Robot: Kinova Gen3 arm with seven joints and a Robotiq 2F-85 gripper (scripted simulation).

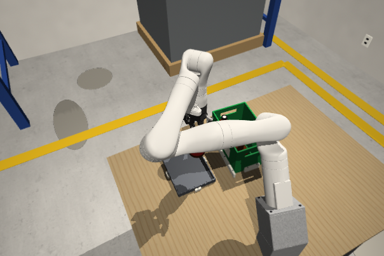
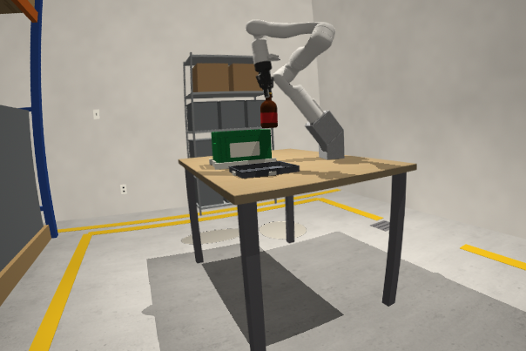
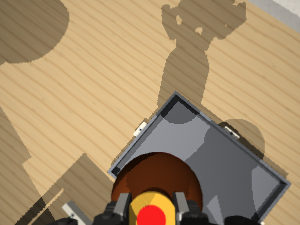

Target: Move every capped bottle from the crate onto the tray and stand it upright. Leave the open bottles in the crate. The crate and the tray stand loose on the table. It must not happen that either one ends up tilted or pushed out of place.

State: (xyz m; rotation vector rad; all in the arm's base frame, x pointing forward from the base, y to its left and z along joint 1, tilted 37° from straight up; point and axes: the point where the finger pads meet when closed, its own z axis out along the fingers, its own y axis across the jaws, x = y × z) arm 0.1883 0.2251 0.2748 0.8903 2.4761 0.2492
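Now: hand 70 mm above the brown bottle. From my hand the other things lie so: green crate 90 mm ahead, 250 mm to the right, 250 mm below; then grey tray 50 mm ahead, 40 mm to the left, 320 mm below.
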